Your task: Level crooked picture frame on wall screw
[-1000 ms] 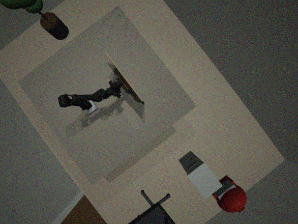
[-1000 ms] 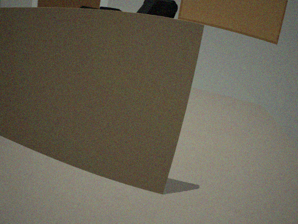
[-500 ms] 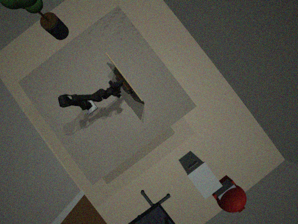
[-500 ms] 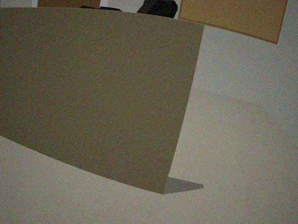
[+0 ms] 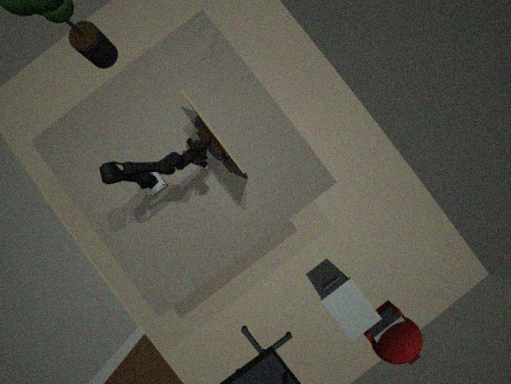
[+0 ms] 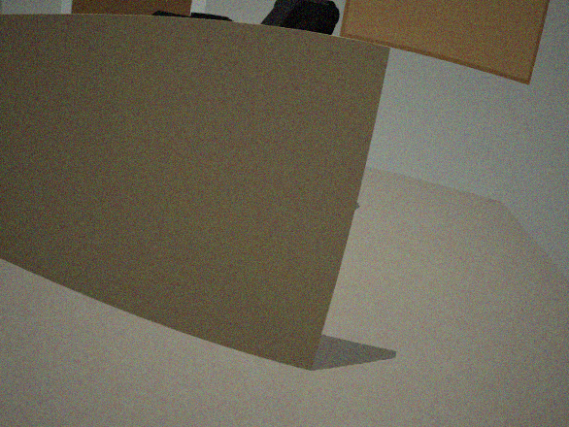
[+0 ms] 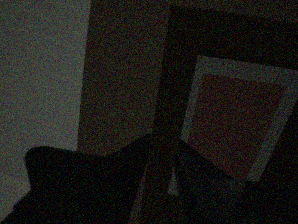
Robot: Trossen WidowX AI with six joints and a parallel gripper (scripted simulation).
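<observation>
The picture frame lies 1 cm to the right of my gripper tip and 5 cm below it. From my gripper tip the other things lie so: wall panel 2 cm ahead, 7 cm below.
</observation>
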